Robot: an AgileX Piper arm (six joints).
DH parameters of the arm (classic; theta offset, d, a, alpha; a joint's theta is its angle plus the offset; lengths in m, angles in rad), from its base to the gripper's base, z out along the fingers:
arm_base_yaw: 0 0.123 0 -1.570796
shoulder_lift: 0.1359 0 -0.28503 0
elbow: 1.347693 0 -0.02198 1.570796
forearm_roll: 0 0.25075 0 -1.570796
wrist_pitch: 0 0 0 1.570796
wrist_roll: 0 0.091 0 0
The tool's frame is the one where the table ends.
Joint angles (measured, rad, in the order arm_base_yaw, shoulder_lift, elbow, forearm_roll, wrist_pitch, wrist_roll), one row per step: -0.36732 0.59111 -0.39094 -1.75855 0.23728 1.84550; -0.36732 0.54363 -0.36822 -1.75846 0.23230 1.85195; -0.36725 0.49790 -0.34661 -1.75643 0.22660 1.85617; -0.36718 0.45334 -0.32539 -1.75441 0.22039 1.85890; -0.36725 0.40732 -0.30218 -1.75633 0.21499 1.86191; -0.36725 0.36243 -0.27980 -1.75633 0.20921 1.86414; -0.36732 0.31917 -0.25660 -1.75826 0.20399 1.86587; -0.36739 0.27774 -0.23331 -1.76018 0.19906 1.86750
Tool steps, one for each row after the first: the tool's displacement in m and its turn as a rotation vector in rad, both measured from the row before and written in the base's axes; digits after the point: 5 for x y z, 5 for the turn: -0.00773 0.00344 -0.00199 -0.00269 -0.02608 0.00451; -0.00714 0.00328 -0.00226 -0.00250 -0.02476 0.00537; -0.00667 0.00315 -0.00260 -0.00352 -0.02307 0.00603; -0.00663 0.00306 -0.00336 -0.00696 -0.02138 0.00533; -0.00615 0.00291 -0.00354 -0.00579 -0.02124 0.00575; -0.00559 0.00264 -0.00420 -0.00727 -0.01803 0.00512; -0.00502 0.00240 -0.00461 -0.00675 -0.01619 0.00482
